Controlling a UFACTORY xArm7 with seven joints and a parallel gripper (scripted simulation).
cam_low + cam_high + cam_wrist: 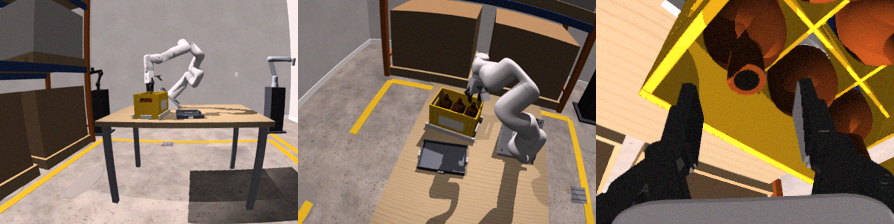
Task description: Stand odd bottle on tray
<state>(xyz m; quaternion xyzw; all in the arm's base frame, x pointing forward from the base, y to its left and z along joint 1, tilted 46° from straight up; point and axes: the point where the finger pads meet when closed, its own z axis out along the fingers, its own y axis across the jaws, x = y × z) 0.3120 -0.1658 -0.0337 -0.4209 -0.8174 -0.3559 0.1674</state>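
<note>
The yellow crate lies 90 mm ahead of my hand, 30 mm to the left of it and 110 mm below it. Round my hand: dark grey tray 100 mm ahead, 310 mm to the left, 190 mm below.
</note>
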